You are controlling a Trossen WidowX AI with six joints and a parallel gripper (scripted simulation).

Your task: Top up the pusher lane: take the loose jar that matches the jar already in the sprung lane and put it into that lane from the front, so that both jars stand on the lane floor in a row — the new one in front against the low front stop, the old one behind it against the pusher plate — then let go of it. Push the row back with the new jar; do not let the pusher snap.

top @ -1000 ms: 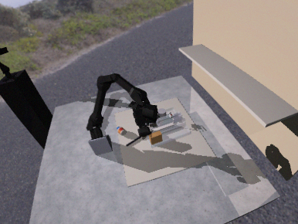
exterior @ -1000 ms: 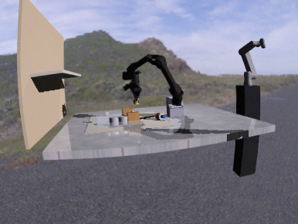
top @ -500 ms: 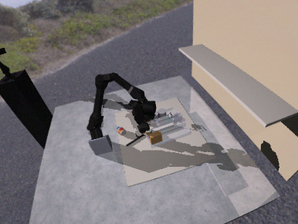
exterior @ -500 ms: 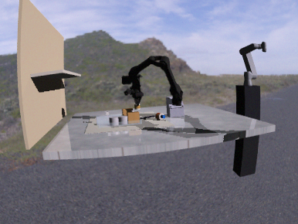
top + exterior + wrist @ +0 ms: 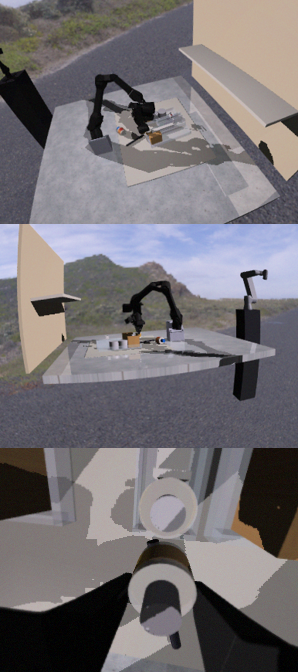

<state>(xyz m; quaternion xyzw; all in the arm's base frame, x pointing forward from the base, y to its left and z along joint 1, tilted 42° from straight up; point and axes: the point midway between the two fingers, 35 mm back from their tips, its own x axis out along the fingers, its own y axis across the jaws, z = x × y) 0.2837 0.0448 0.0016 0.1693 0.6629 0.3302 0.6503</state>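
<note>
Right now my gripper tip is 60 mm above the black stick, 50 mm past it and 20 mm to the left of it. The rest, counted from my gripper tip: shelf 550 mm ahead, 300 mm above, 70 mm to the left; lane 180 mm ahead, 60 mm to the left, 50 mm below.
</note>
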